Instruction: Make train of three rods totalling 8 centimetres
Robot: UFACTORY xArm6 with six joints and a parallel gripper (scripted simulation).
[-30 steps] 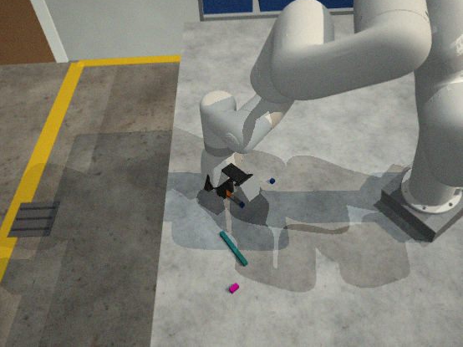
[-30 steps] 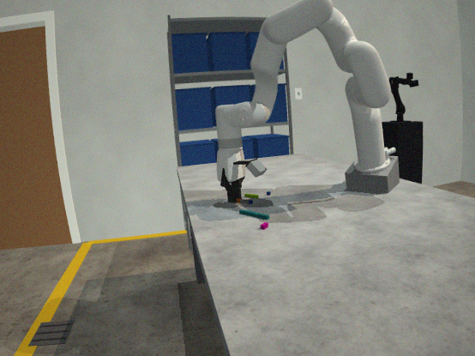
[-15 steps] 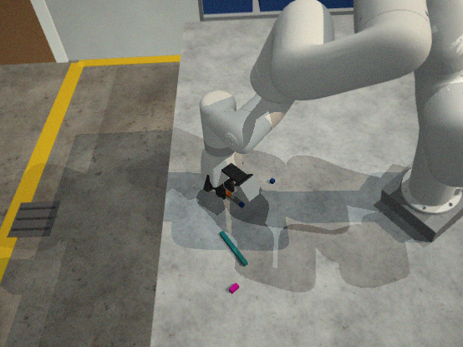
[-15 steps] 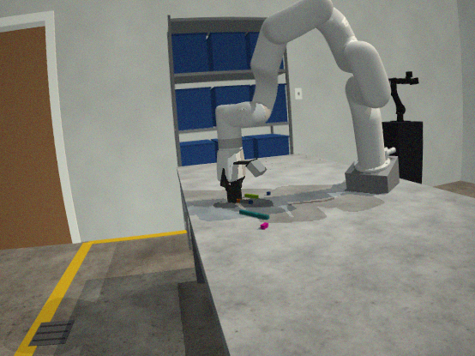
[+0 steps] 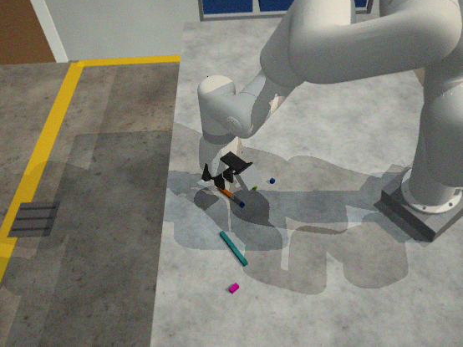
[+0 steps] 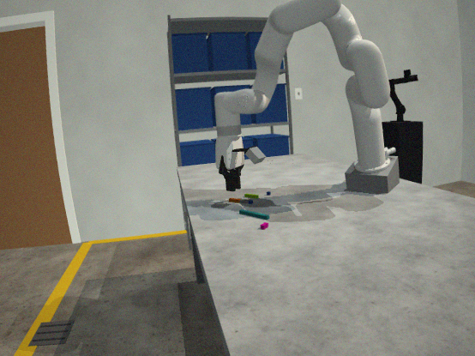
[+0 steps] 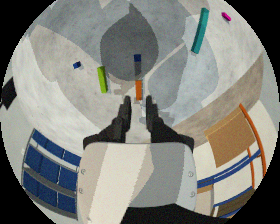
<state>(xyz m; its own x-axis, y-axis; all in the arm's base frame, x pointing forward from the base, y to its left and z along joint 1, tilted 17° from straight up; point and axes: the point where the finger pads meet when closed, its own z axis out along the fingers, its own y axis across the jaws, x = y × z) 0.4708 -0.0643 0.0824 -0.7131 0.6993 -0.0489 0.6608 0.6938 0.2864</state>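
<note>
Right now the orange rod is 60 mm below my hand. Round my hand: turquoise rod 160 mm to the left, 60 mm below, 30 mm behind; grey rod 60 mm below, 30 mm to the left, 30 mm behind; lime rod 60 mm below, 60 mm behind, 30 mm to the right.
</note>
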